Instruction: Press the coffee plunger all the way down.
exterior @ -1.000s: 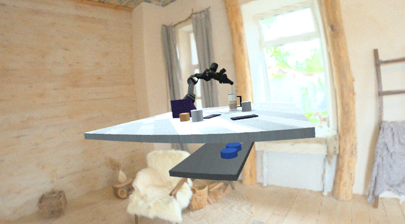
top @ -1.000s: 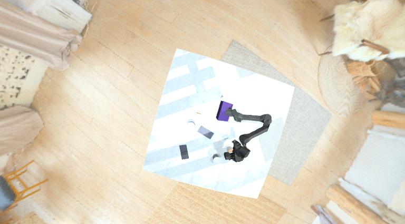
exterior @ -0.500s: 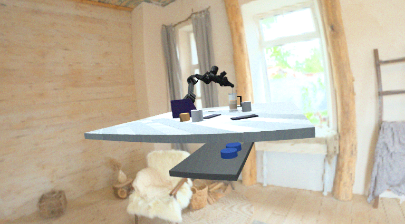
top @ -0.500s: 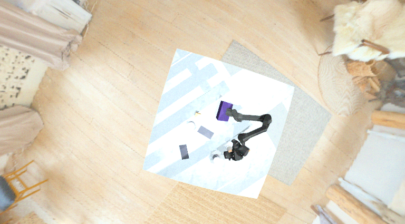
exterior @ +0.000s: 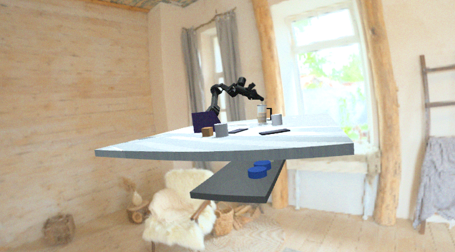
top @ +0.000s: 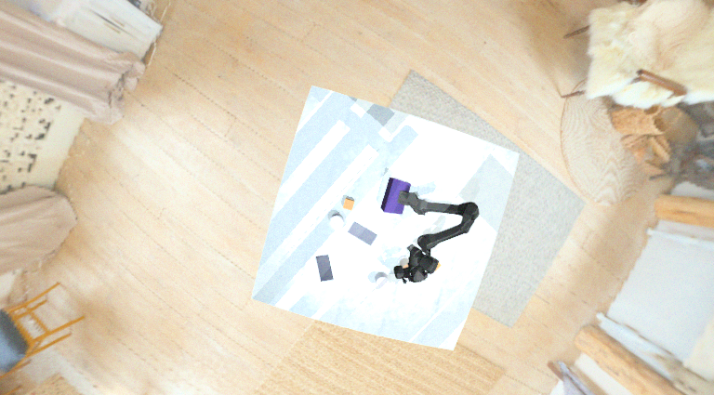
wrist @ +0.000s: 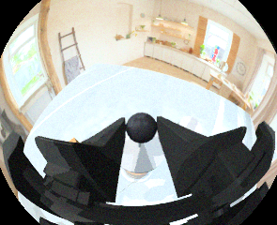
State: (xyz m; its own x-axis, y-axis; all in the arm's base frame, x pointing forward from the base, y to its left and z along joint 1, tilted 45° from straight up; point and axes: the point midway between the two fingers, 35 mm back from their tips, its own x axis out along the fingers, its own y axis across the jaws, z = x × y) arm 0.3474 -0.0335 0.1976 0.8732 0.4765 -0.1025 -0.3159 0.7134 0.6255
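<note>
My gripper tip is now 1 cm to the left of the coffee press and 9 cm above it.
</note>
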